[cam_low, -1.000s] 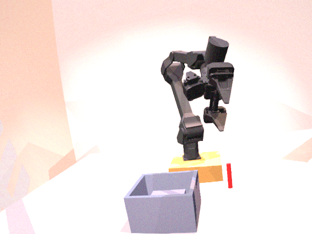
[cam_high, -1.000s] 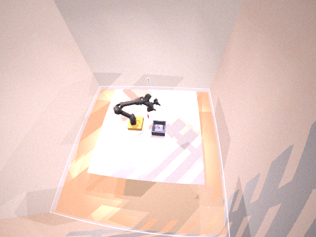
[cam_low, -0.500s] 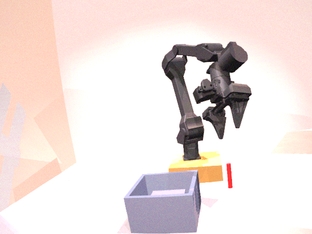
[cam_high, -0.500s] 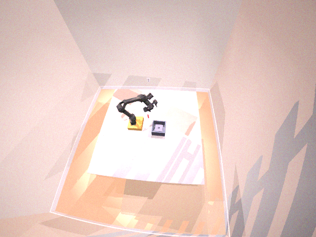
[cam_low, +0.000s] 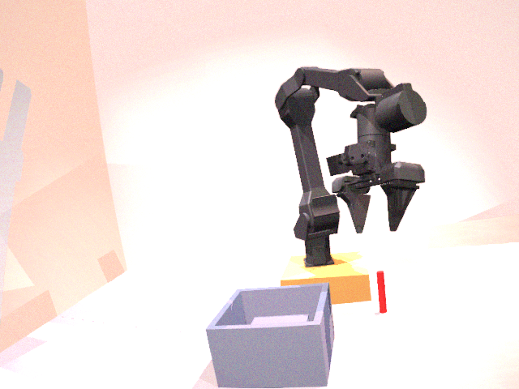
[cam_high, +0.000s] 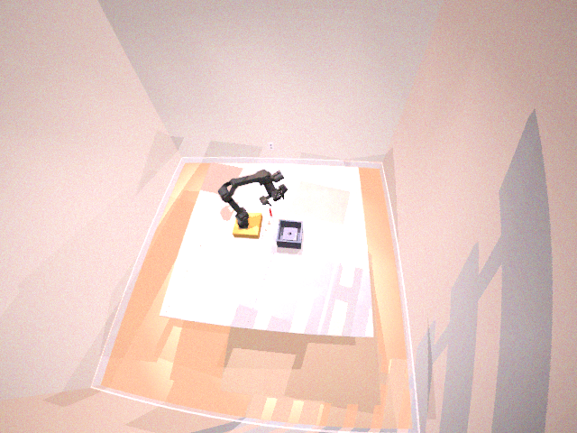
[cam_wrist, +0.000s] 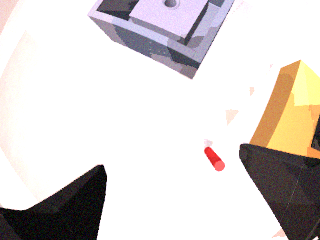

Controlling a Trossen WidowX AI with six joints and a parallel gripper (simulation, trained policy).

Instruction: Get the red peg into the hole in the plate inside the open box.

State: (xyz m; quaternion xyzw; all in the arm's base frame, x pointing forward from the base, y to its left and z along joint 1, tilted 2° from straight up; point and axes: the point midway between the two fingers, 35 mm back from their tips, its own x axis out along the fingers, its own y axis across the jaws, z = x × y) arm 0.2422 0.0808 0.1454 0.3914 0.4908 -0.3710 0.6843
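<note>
Now: gripper tip 60 mm past the red peg, 20 mm to the right of it and 130 mm above it. Round my gripper tip: plate: 60 mm ahead, 180 mm to the right, 120 mm below; then grey box: 60 mm ahead, 180 mm to the right, 140 mm below.
</note>
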